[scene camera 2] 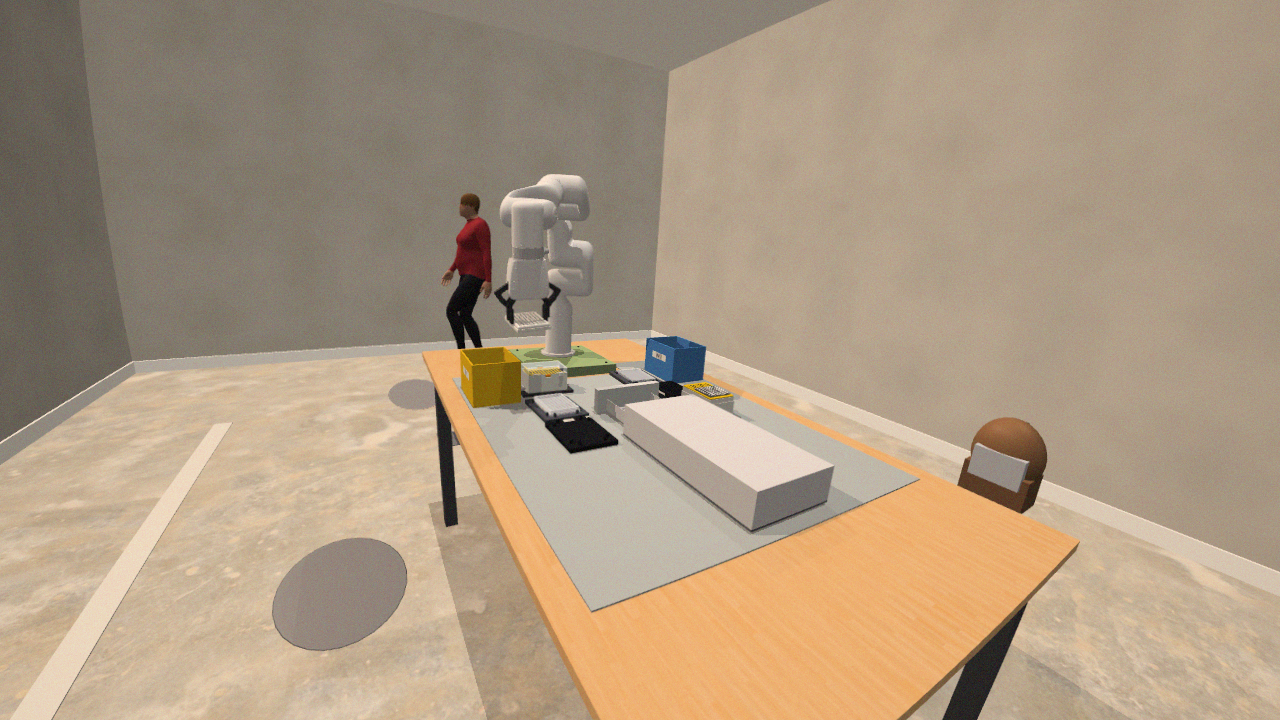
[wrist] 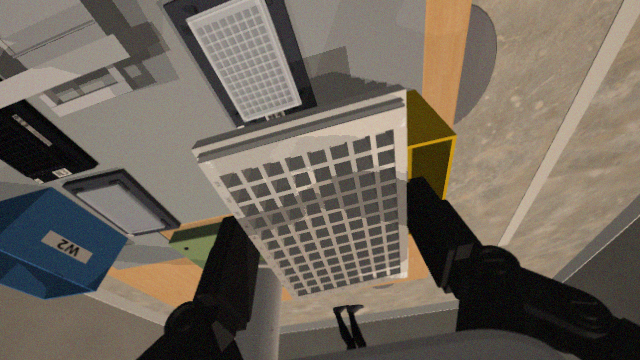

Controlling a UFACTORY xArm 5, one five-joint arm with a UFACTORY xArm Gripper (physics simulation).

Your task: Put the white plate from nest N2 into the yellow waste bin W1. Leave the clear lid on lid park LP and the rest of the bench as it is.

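Frame: origin at the arm's base, x ahead, y left, z up, level; metres.
Seen in the pictures: gripper, fingertip midpoint: [scene camera 2: 528, 321] [wrist: 326, 217]; arm's base, link origin: [scene camera 2: 558, 353] [wrist: 265, 272].
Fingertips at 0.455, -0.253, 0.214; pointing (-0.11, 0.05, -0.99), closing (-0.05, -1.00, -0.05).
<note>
Pixels of each thing's top centre, then the offset from my fingertips to it, as dx, dy, dz.
- white gridded plate, top centre: [wrist: 333, 251] [scene camera 2: 527, 315] -0.011, +0.000, +0.013
- yellow bin, top centre: [wrist: 395, 202] [scene camera 2: 489, 355] -0.157, -0.068, -0.124
- pale gridded plate, top centre: [wrist: 249, 68] [scene camera 2: 556, 401] +0.024, +0.070, -0.217
- clear tip box, top centre: [scene camera 2: 544, 365] -0.154, +0.095, -0.166
- blue bin W2, top centre: [wrist: 21, 277] [scene camera 2: 675, 342] -0.161, +0.578, -0.124
My gripper [scene camera 2: 528, 315] [wrist: 326, 217] is shut on a white gridded plate [scene camera 2: 529, 323] [wrist: 345, 185], held by its sides in the air. The yellow bin [scene camera 2: 488, 380] [wrist: 430, 117] stands on the bench at the left edge in the scene view; the plate is higher than its rim. In the wrist view, the plate and a finger hide part of the bin. A clear, flat lid [scene camera 2: 633, 375] [wrist: 119, 204] lies on a dark frame near the blue bin. The labels W1, N2 and LP cannot be read.
Another pale gridded plate [scene camera 2: 556, 405] [wrist: 245, 60] sits on a dark nest. A clear tip box [scene camera 2: 544, 377] stands beside the yellow bin. The blue bin W2 [scene camera 2: 674, 360] [wrist: 55, 240] and a long white block [scene camera 2: 725, 456] stand further right. A person in red [scene camera 2: 471, 246] is behind the bench.
</note>
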